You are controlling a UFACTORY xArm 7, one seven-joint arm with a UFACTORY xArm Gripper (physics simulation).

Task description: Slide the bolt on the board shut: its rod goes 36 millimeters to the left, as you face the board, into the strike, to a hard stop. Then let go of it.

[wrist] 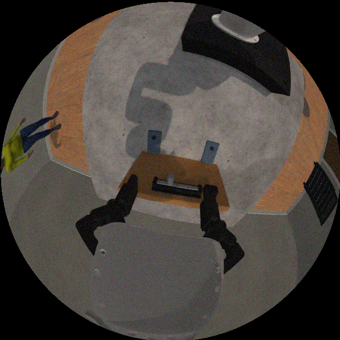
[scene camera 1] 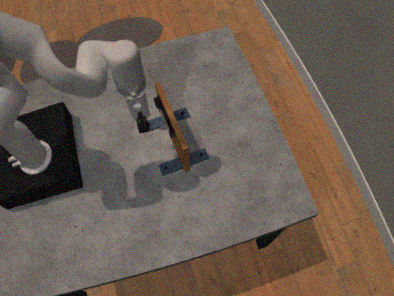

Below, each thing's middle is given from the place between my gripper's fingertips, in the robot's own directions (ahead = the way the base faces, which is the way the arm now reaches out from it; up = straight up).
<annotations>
I see the wooden board (wrist: 150, 163) 150 mm below my hand, 90 mm ahead of it and 20 mm to the left of it.
</annotations>
